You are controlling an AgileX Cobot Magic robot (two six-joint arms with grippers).
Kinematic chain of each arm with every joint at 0, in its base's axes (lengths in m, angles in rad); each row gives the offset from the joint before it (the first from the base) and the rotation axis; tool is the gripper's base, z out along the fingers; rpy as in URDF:
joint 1: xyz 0 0 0.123 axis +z
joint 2: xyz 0 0 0 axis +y
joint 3: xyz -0.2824 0 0.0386 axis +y
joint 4: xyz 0.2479 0 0.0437 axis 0.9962 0 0.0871
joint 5: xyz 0 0 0 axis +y
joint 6: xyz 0.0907 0 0.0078 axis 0.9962 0 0.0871
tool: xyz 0 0 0 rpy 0 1.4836 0
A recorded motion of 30 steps. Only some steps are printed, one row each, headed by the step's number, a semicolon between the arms.
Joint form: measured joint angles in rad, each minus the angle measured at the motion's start. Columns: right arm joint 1, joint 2, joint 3, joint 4, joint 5, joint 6; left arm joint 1, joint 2, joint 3, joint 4, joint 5, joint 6.
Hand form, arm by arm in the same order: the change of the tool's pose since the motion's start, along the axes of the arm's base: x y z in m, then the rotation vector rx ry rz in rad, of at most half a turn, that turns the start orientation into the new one. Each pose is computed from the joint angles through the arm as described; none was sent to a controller.
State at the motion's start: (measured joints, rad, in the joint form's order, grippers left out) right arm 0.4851 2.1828 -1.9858 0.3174 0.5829 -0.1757; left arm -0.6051 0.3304 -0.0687 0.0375 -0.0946 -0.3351
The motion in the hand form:
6: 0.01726 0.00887 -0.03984 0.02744 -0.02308 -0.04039; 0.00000 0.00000 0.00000 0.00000 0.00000 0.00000
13: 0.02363 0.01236 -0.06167 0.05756 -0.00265 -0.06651; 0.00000 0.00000 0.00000 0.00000 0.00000 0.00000
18: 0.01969 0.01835 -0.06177 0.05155 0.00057 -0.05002; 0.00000 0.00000 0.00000 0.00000 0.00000 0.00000
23: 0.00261 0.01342 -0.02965 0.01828 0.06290 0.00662; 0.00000 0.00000 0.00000 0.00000 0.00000 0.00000
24: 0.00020 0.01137 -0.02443 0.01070 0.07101 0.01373; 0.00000 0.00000 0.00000 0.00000 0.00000 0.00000
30: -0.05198 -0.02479 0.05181 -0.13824 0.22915 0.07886; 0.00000 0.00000 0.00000 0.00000 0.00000 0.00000
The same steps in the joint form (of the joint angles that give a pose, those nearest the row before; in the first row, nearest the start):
6: 0.0042 0.0933 0.0000 0.0222 -0.1334 -0.0022; 0.0000 0.0000 0.0000 0.0000 0.0000 0.0000
13: 0.0042 0.1407 0.0000 0.0637 -0.1804 -0.0022; 0.0000 0.0000 0.0000 0.0000 0.0000 0.0000
18: 0.0173 0.1400 0.0000 0.0591 -0.1738 -0.0022; 0.0000 0.0000 0.0000 0.0000 0.0000 0.0000
23: 0.0166 0.0602 0.0000 0.0487 -0.0139 -0.0022; 0.0000 0.0000 0.0000 0.0000 0.0000 0.0000
24: 0.0145 0.0471 0.0000 0.0445 0.0115 -0.0022; 0.0000 0.0000 0.0000 0.0000 0.0000 0.0000
30: -0.0038 -0.1638 0.0058 -0.0599 0.4311 0.0574; 0.0000 0.0000 0.0000 0.0000 0.0000 0.0000

